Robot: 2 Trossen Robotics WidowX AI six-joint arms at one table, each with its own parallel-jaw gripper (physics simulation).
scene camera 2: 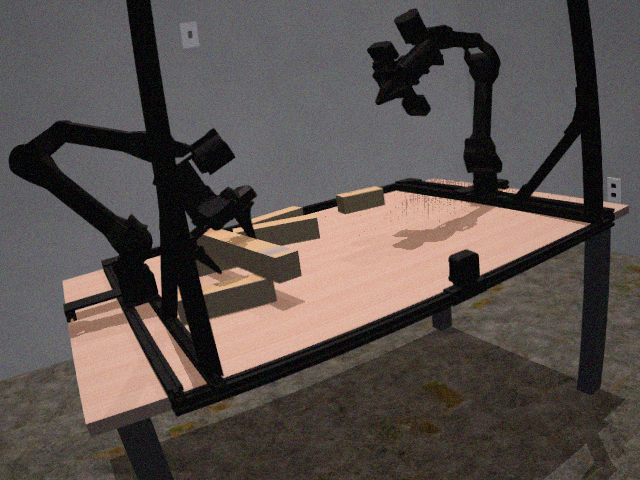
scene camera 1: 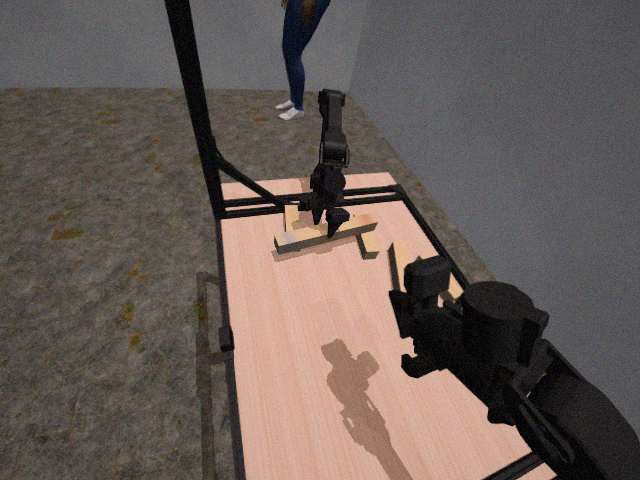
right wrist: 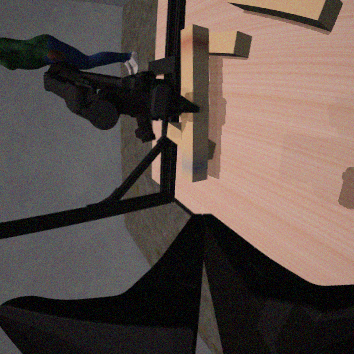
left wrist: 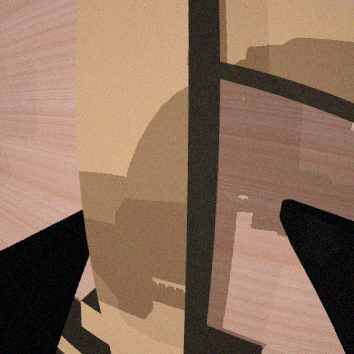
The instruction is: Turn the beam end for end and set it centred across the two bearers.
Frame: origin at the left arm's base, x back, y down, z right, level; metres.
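Seen in the pictures: left gripper, fingertip midpoint: (scene camera 2: 238, 257) (scene camera 1: 322, 231) (right wrist: 193, 110) (left wrist: 188, 214); right gripper, fingertip midpoint: (scene camera 2: 377, 103) (scene camera 1: 390, 292) (right wrist: 201, 222); left arm's base, link origin: (scene camera 2: 140, 299) (right wrist: 168, 88); right arm's base, link origin: (scene camera 2: 486, 193).
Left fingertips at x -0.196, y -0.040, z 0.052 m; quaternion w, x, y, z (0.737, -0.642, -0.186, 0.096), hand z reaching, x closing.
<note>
Pixels of each thing's top centre, then the offset from my left fingertips to it.
- pale wooden beam, top centre: (left wrist: 130, 269) (scene camera 2: 238, 239) (right wrist: 185, 104) (scene camera 1: 329, 227) dx -0.011, dy -0.030, dz -0.015 m
- long loose block, top centre: (left wrist: 40, 322) (scene camera 2: 274, 223) (scene camera 1: 404, 266) dx -0.174, dy +0.009, dz -0.216 m
The pale wooden beam (scene camera 1: 305, 238) (scene camera 2: 279, 266) (left wrist: 130, 125) (right wrist: 201, 75) lies across the two bearers, with a bluish band near its left end in scene camera 1 and a reddish band near its right end. One bearer (scene camera 1: 292, 217) (scene camera 2: 240, 297) (left wrist: 310, 20) (right wrist: 175, 131) is under its blue-banded part, the other bearer (scene camera 1: 369, 246) (left wrist: 235, 342) (right wrist: 222, 44) under its red-banded part. My left gripper (scene camera 1: 324, 227) (scene camera 2: 236, 253) (left wrist: 188, 214) is open, its fingers on either side of the beam. My right gripper (scene camera 2: 379, 100) (right wrist: 201, 222) is shut and empty, high above the table, away from the beam.
A long loose block (scene camera 1: 397, 263) (scene camera 2: 292, 230) (right wrist: 300, 9) lies near the red-banded side. Another block (scene camera 2: 360, 199) lies farther along the wall-side edge. Black rails edge the table, and a black post (scene camera 1: 191, 77) rises at a corner. A person (scene camera 1: 294, 56) stands beyond.
</note>
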